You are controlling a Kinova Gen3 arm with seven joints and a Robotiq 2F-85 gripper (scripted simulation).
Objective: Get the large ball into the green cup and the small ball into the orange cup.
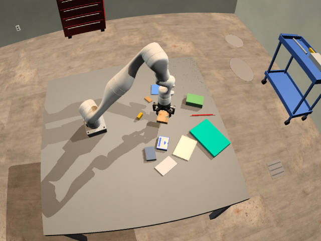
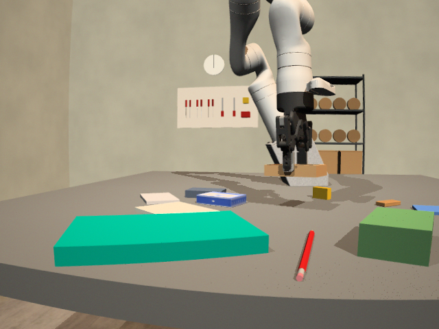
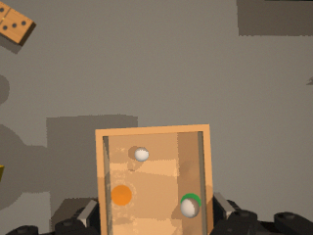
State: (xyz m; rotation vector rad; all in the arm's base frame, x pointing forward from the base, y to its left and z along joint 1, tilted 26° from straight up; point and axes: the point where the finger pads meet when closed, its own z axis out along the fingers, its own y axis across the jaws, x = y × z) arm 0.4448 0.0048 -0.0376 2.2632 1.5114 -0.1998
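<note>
My gripper is now 2 cm above the covered wooden puzzle. Round my hand: yellow block: 14 cm behind, 7 cm to the left, 8 cm below; grey box: 13 cm behind, 22 cm to the right, 8 cm below; cream sheet: 9 cm ahead, 22 cm to the right, 9 cm below.
</note>
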